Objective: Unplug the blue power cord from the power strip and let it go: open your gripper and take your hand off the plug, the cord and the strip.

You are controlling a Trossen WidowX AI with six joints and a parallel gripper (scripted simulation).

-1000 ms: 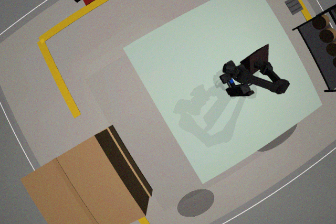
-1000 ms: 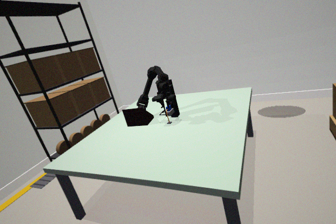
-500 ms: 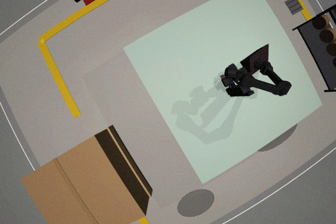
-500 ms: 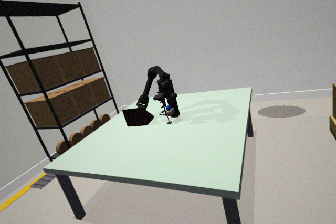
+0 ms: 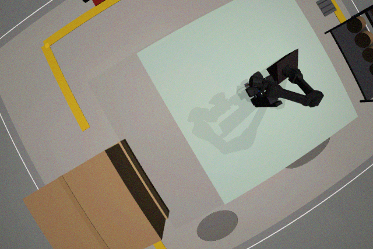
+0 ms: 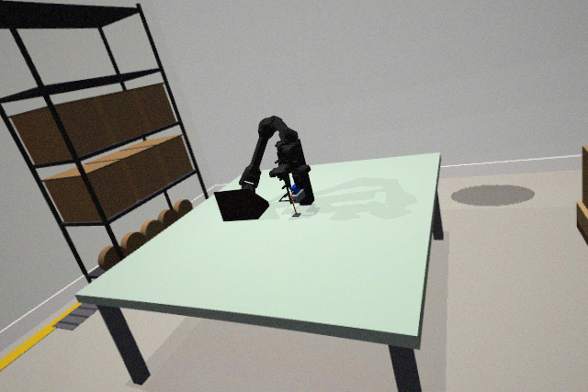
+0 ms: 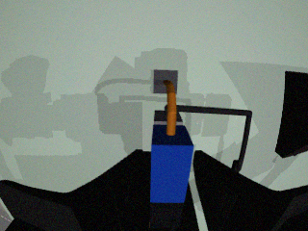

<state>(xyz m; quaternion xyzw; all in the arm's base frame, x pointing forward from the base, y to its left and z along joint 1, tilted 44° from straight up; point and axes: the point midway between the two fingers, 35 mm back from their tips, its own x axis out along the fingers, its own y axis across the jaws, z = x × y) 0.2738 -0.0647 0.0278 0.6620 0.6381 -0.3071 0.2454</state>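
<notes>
Right now my gripper tip is 30 mm to the right of the blue plug.
</notes>
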